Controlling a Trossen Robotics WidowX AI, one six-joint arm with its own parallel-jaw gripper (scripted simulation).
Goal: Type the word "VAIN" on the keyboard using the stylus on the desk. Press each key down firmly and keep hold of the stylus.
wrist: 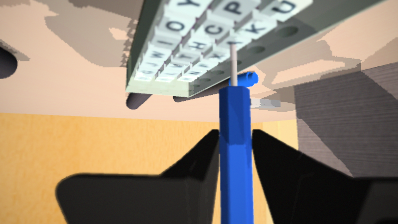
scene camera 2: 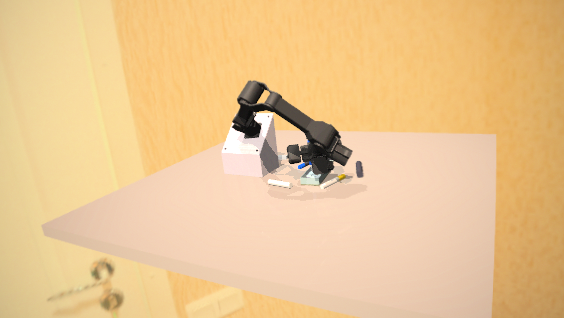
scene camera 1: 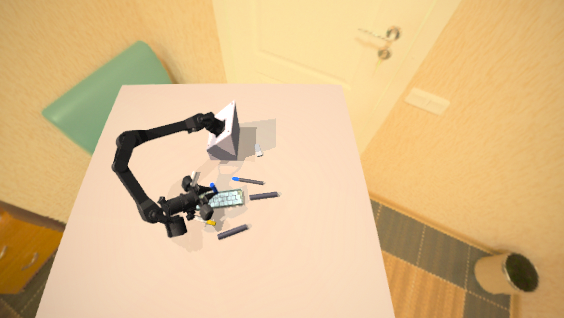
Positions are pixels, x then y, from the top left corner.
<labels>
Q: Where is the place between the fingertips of my gripper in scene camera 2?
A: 311,157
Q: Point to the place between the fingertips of my gripper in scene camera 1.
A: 215,190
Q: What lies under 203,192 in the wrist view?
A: My gripper.
</labels>
